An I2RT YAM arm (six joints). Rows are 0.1 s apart.
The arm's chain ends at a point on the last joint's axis. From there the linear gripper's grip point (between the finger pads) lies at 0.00 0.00 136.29 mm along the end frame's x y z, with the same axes.
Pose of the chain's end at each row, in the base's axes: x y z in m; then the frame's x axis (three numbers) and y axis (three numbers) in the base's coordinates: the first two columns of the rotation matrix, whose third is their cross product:
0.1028, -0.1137, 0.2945, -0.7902, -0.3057, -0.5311, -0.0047, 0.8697, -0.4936
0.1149, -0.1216, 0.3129, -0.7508, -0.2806, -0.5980, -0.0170, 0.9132, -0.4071
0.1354, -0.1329, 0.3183, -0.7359, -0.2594, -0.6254, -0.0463, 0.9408, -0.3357
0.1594, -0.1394, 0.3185, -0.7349, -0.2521, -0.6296, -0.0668, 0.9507, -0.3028
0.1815, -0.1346, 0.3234, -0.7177, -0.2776, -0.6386, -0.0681, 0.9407, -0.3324
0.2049, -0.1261, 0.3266, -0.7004, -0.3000, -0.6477, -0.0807, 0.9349, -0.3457
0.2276, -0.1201, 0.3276, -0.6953, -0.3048, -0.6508, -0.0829, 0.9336, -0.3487
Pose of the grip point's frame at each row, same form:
0.1863, -0.1665, 0.2006, -0.7902, -0.3057, -0.5311, -0.0047, 0.8697, -0.4936
0.2049, -0.1619, 0.2188, -0.7508, -0.2806, -0.5980, -0.0170, 0.9132, -0.4071
0.2275, -0.1626, 0.2223, -0.7359, -0.2594, -0.6254, -0.0463, 0.9408, -0.3357
0.2514, -0.1640, 0.2210, -0.7349, -0.2521, -0.6296, -0.0668, 0.9507, -0.3028
0.2759, -0.1612, 0.2288, -0.7177, -0.2776, -0.6386, -0.0681, 0.9407, -0.3324
0.3016, -0.1520, 0.2341, -0.7004, -0.3000, -0.6477, -0.0807, 0.9349, -0.3457
0.3249, -0.1458, 0.2357, -0.6953, -0.3048, -0.6508, -0.0829, 0.9336, -0.3487

